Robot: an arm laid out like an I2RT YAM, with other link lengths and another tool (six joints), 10 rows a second.
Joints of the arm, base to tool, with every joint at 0 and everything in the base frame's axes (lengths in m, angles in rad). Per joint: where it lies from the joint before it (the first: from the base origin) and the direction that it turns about. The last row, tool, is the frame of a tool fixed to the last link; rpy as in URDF.
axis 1: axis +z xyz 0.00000 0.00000 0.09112
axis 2: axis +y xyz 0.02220 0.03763 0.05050
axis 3: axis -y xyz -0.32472 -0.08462 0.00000
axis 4: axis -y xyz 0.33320 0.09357 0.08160
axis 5: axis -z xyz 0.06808 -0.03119 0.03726
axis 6: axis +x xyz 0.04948 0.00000 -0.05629
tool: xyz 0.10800 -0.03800 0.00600 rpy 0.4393 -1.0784 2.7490
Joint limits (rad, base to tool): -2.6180..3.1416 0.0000..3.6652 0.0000..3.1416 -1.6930..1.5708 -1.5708..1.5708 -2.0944..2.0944
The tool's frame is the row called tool.
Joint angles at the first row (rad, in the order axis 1, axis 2, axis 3, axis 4, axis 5, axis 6):
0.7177 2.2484 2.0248 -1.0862 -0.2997 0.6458
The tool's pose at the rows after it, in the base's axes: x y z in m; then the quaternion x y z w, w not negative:
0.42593 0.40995 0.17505 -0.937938 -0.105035 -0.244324 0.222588
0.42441 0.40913 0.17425 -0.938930 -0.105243 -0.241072 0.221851
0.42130 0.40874 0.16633 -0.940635 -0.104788 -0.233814 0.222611
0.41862 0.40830 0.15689 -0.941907 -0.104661 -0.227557 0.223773
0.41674 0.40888 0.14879 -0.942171 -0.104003 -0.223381 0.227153
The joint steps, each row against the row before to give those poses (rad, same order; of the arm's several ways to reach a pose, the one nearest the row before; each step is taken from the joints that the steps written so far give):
-0.0003 -0.0067 0.0044 -0.0095 0.0035 0.0017
0.0000 -0.0007 -0.0031 -0.0043 -0.0025 -0.0007
0.0003 0.0000 -0.0228 0.0114 -0.0094 0.0004
0.0000 0.0000 -0.0274 0.0179 -0.0091 -0.0008
0.0000 0.0000 -0.0240 0.0211 -0.0104 0.0004

